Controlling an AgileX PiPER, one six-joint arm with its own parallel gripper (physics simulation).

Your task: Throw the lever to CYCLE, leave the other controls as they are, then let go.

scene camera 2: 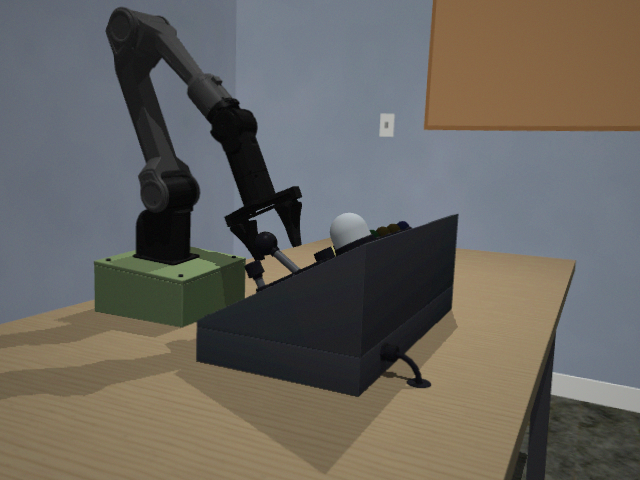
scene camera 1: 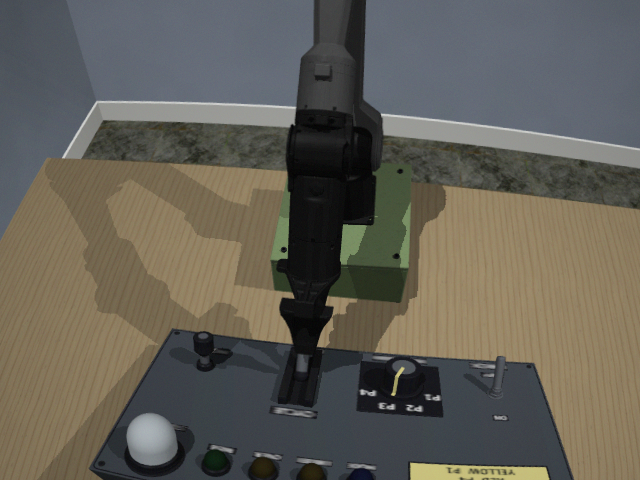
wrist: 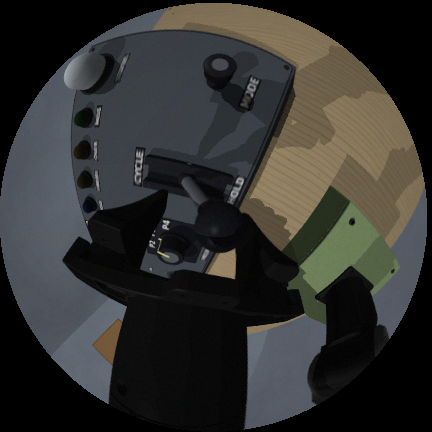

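Observation:
The lever, a grey shaft with a black ball, stands in its slot on the dark control panel. It leans toward the HOLD label, away from the CYCLE label. My gripper is open, its fingers on either side of the ball. In the wrist view the ball is close beside the right finger, on the HOLD side, with a wide gap to the left finger. Whether it touches is unclear. In scene camera 1 the gripper hides the ball.
A black MODE knob, a rotary selector and a toggle switch flank the lever. A white dome and several small lamps line the panel's far side from the arm.

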